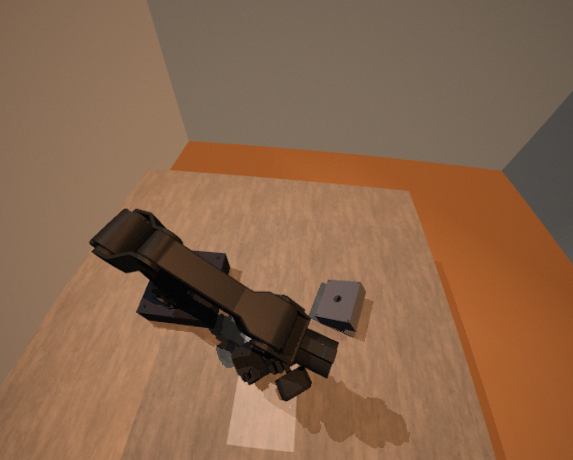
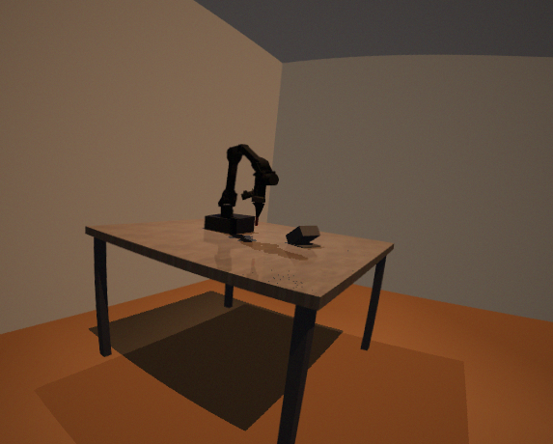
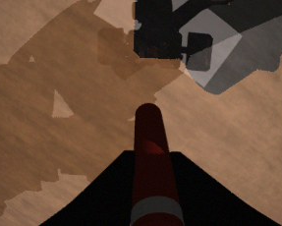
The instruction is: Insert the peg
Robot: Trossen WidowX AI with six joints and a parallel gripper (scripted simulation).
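Now: the grey sloped panel 190 mm ahead of my gripper tip, 150 mm to the left of it and 70 mm below it. From my gripper tip the other things lie so: round peg 20 mm above.
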